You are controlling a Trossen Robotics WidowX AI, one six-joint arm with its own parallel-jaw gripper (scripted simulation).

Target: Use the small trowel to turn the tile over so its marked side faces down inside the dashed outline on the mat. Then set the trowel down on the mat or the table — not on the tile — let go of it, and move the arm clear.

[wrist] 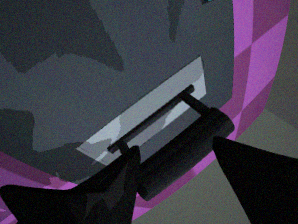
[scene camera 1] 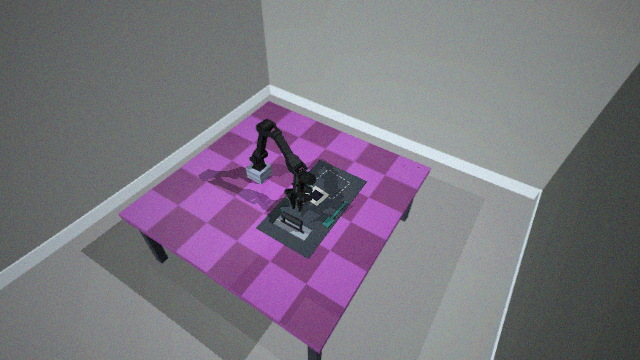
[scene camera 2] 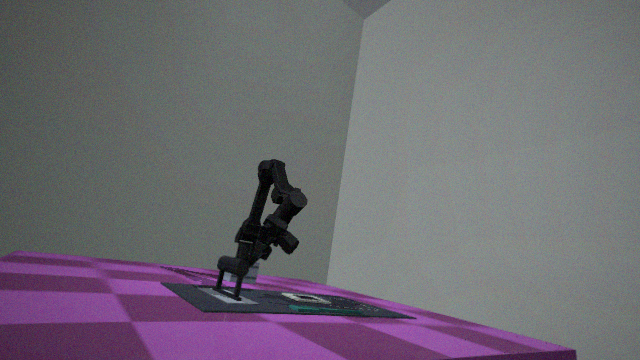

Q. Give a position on a dark mat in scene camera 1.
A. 313,216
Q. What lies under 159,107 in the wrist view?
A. A trowel.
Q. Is the gripper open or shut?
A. Open.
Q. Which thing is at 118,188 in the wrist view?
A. The gripper.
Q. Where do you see a trowel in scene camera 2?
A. At 240,267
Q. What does the gripper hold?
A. Nothing.
